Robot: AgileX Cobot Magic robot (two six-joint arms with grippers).
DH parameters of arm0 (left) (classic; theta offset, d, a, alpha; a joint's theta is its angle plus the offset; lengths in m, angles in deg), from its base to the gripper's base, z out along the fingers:
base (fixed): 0 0 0 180
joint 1: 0 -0.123 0 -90
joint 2: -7.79 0 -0.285 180
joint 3: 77.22 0 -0.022 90
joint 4: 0 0.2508 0 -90
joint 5: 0 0 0.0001 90
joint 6: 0 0.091 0 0
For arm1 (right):
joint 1: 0 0.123 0 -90
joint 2: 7.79 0 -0.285 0
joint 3: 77.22 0 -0.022 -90
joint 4: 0 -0.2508 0 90
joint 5: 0 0 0.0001 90
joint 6: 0 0.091 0 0
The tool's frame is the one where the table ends.
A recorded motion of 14 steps. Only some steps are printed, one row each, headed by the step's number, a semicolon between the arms.
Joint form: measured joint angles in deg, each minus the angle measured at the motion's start. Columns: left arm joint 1, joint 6, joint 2, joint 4, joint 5, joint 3; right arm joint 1, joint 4, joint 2, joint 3, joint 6, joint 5.
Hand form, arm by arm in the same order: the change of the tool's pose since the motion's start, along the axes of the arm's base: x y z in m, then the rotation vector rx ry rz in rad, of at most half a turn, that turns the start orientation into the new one. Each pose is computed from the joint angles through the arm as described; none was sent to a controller.
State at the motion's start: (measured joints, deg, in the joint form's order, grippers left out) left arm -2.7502 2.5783 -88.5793 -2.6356 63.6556 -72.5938; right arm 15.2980 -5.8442 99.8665 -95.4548 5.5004 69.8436
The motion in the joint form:
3: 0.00 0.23 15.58 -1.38 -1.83 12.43; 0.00 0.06 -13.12 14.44 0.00 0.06
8: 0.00 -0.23 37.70 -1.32 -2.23 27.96; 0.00 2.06 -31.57 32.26 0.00 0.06
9: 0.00 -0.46 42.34 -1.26 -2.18 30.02; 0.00 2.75 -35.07 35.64 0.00 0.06
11: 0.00 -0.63 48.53 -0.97 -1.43 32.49; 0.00 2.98 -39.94 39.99 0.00 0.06
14: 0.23 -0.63 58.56 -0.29 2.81 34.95; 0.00 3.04 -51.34 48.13 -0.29 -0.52
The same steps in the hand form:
3: -0.0685 -0.0052 0.0144 -0.0180 -0.0880 0.0020; -0.0631 -0.0174 0.0060 -0.0074 0.0230 0.0001
8: -0.1610 -0.0095 0.0099 -0.0141 -0.2096 0.0084; -0.1495 -0.0441 0.0014 -0.0381 0.0031 -0.0001
9: -0.1777 -0.0102 0.0103 -0.0127 -0.2535 0.0114; -0.1652 -0.0494 -0.0028 -0.0492 -0.0021 -0.0002
11: -0.1999 -0.0109 0.0096 -0.0068 -0.3050 0.0123; -0.1866 -0.0556 -0.0085 -0.0507 -0.0119 -0.0004
14: -0.2374 -0.0122 0.0082 0.0068 -0.3627 0.0035; -0.2311 -0.0679 -0.0185 -0.0357 -0.0776 0.0020

